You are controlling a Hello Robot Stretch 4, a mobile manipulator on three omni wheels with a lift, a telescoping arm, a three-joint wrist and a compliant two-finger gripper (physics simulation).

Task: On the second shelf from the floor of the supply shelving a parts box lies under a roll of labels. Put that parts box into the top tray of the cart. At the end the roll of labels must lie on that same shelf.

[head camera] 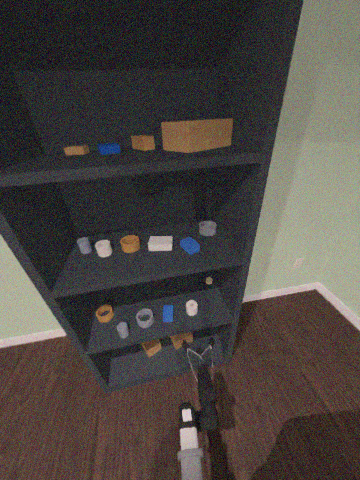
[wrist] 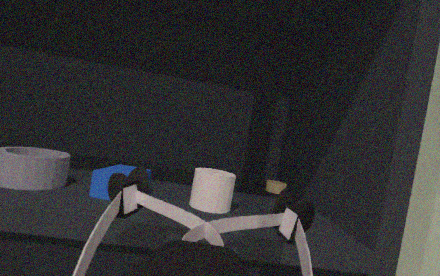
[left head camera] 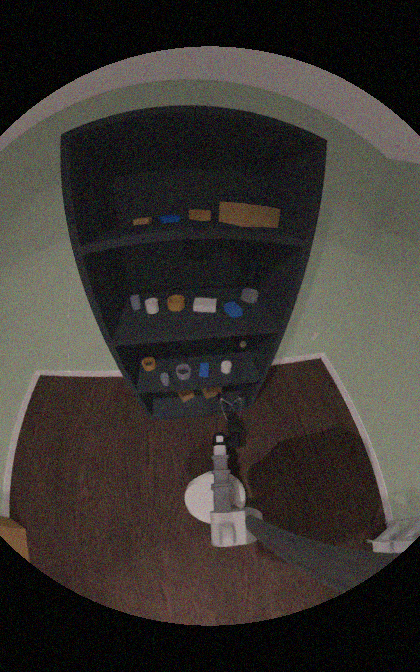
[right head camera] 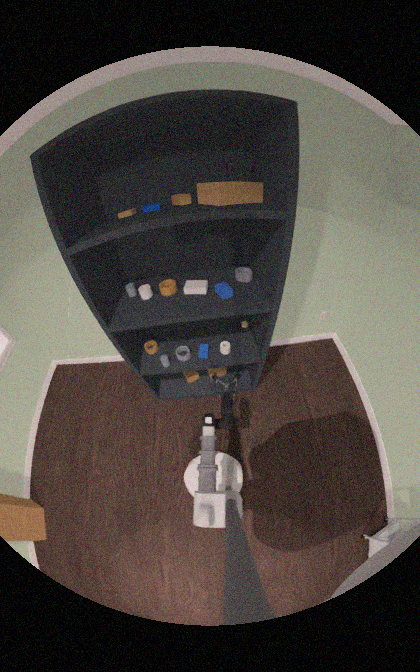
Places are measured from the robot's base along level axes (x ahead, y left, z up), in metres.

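Where they show: gripper, fingertip midpoint: (head camera: pixel 197 338) (wrist: pixel 211 194).
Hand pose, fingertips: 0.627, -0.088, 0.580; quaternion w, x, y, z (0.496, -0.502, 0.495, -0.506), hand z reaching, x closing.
Note:
After its pixels a point has its place, as x, y, z.
The white roll of labels (head camera: pixel 191 307) @[0.828, -0.083, 0.567] (left head camera: pixel 226 367) (right head camera: pixel 225 347) (wrist: pixel 212 190) @[0.813, -0.088, 0.542] stands upright on the second shelf from the floor (head camera: pixel 195 326) @[0.741, -0.094, 0.506] (wrist: pixel 60 212) @[0.713, 0.091, 0.506]. The blue parts box (head camera: pixel 168 313) @[0.818, 0.058, 0.546] (left head camera: pixel 204 370) (right head camera: pixel 203 350) (wrist: pixel 101 183) @[0.790, 0.078, 0.529] lies on the same shelf, left of the roll and apart from it, with nothing on top. My gripper (head camera: pixel 199 344) @[0.627, -0.088, 0.580] (left head camera: pixel 232 401) (right head camera: pixel 225 380) (wrist: pixel 211 194) @[0.627, -0.088, 0.580] is open and empty, in front of the shelf and short of the roll. In the wrist view its left fingertip partly hides the box. I cannot make out the cart's top tray.
A grey ring (head camera: pixel 145 318) @[0.778, 0.181, 0.556] (left head camera: pixel 183 371) (right head camera: pixel 183 353) (wrist: pixel 34 169) @[0.774, 0.171, 0.537] stands left of the box. A small tan piece (head camera: pixel 209 281) @[1.063, -0.246, 0.529] (wrist: pixel 275 186) @[1.058, -0.240, 0.524] is behind the roll, to the right. Brown boxes (head camera: pixel 181 340) @[0.875, -0.008, 0.136] are on the bottom shelf. A pale object (left head camera: pixel 392 542) (right head camera: pixel 380 540) shows at the lower right.

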